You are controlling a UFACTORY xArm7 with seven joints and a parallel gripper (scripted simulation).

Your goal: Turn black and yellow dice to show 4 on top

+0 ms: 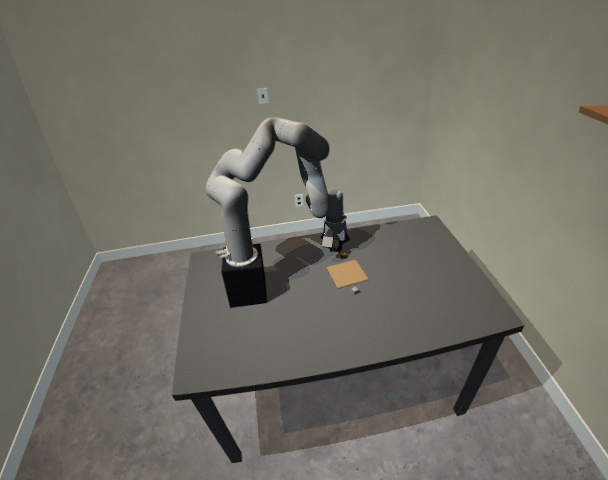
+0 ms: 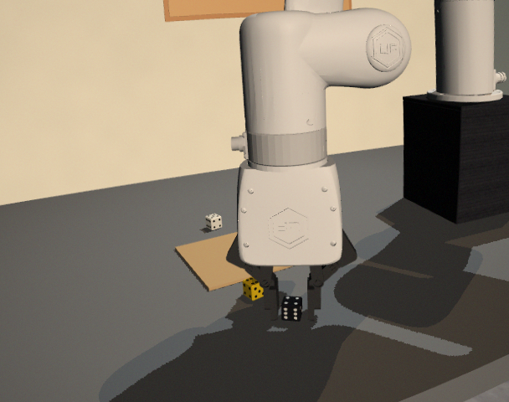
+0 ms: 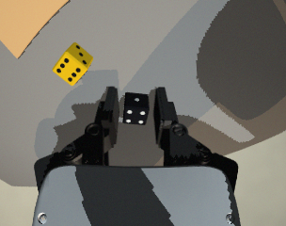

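Now: hand 1 cm above the black die. Round my hand: tan mat 1 cm behind, 17 cm to the right, 2 cm below; yellow die 2 cm ahead, 6 cm to the right, 1 cm below; white die 2 cm behind, 29 cm to the right, 1 cm below.
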